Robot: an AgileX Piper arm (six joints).
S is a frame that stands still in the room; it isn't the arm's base.
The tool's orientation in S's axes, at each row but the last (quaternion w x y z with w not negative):
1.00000 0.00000 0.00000 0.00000
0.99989 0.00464 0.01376 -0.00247
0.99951 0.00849 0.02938 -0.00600
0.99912 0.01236 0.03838 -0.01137
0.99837 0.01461 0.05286 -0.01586
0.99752 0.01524 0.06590 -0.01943
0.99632 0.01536 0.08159 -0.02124
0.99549 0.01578 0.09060 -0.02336
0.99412 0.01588 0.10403 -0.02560
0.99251 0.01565 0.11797 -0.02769
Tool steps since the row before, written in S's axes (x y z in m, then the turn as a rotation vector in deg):
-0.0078 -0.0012 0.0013 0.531 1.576 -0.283
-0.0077 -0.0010 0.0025 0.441 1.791 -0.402
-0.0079 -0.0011 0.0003 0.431 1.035 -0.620
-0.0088 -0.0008 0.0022 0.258 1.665 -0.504
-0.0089 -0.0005 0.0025 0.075 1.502 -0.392
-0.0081 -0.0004 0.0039 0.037 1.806 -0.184
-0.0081 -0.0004 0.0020 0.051 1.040 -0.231
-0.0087 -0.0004 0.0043 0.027 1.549 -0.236
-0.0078 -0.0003 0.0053 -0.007 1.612 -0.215
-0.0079 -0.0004 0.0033 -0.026 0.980 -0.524
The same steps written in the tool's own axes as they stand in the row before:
-0.0078 -0.0012 0.0013 0.531 1.576 -0.283
-0.0078 -0.0010 0.0023 0.443 1.789 -0.406
-0.0079 -0.0012 -0.0001 0.455 1.030 -0.612
-0.0089 -0.0010 0.0015 0.260 1.658 -0.525
-0.0091 -0.0007 0.0016 0.071 1.492 -0.428
-0.0085 -0.0006 0.0028 -0.005 1.800 -0.237
-0.0083 -0.0007 0.0007 0.047 1.035 -0.255
-0.0093 -0.0007 0.0027 0.002 1.541 -0.282
-0.0087 -0.0006 0.0036 -0.039 1.603 -0.271
-0.0084 -0.0008 0.0014 0.048 0.964 -0.552

